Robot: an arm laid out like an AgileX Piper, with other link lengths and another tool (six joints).
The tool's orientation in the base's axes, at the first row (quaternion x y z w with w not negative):
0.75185 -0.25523 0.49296 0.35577
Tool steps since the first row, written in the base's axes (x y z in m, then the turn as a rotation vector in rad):
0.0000 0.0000 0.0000 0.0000 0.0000 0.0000
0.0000 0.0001 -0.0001 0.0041 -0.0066 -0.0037
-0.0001 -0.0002 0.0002 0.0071 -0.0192 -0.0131
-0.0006 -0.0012 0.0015 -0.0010 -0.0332 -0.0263
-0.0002 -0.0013 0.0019 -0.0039 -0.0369 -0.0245
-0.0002 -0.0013 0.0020 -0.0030 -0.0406 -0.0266
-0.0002 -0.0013 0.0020 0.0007 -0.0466 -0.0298
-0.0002 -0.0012 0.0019 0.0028 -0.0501 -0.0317
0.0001 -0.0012 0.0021 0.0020 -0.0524 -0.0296
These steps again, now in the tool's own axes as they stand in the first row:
0.0000 0.0000 0.0000 0.0000 0.0000 0.0000
-0.0001 -0.0001 -0.0001 -0.0016 0.0000 0.0085
0.0002 0.0003 0.0000 -0.0087 0.0029 0.0225
0.0012 0.0016 0.0002 -0.0236 0.0138 0.0324
0.0017 0.0015 0.0004 -0.0229 0.0187 0.0332
0.0018 0.0015 0.0004 -0.0244 0.0197 0.0372
0.0018 0.0015 0.0004 -0.0257 0.0198 0.0448
0.0017 0.0014 0.0003 -0.0265 0.0199 0.0492
0.0020 0.0013 0.0005 -0.0248 0.0225 0.0501

